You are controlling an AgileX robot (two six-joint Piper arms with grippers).
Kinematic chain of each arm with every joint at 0, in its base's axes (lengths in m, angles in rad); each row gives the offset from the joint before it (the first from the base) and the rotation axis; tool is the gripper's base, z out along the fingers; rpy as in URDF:
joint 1: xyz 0 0 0.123 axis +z
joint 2: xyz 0 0 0 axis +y
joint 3: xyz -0.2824 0 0.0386 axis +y
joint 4: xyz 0.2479 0 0.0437 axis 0.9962 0 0.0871
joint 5: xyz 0 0 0 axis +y
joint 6: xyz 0.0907 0 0.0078 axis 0.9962 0 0.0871
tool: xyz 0 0 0 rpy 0 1.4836 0
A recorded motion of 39 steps. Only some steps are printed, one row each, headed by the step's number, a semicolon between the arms.
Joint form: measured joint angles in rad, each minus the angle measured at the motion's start. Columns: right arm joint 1, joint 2, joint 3, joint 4, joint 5, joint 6; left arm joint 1, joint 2, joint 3, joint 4, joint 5, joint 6.
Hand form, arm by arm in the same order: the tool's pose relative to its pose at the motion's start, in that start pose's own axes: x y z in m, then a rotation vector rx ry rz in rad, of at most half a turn. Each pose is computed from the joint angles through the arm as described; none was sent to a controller.
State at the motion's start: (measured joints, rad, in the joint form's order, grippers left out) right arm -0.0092 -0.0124 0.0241 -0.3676 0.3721 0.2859; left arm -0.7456 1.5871 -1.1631 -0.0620 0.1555 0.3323
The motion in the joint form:
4: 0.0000 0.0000 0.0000 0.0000 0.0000 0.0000; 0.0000 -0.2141 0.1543 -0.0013 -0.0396 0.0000
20: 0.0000 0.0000 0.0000 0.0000 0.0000 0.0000; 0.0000 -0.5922 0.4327 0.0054 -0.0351 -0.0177
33: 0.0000 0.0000 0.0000 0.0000 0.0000 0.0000; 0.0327 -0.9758 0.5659 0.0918 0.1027 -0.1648
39: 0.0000 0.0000 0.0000 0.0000 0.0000 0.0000; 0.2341 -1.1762 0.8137 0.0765 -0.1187 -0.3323
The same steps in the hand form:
4: 0.0000 0.0000 0.0000 0.0000 0.0000 0.0000; 0.0026 -0.0011 -0.0594 -0.0287 -0.0951 -0.0008
20: 0.0000 0.0000 0.0000 0.0000 0.0000 0.0000; 0.0413 -0.0127 -0.1482 -0.0536 -0.1870 -0.0110
33: 0.0000 0.0000 0.0000 0.0000 0.0000 0.0000; 0.0751 -0.0171 -0.2295 -0.1179 -0.2876 -0.0847
39: 0.0000 0.0000 0.0000 0.0000 0.0000 0.0000; 0.1305 -0.0142 -0.2397 -0.3058 -0.4419 -0.3071

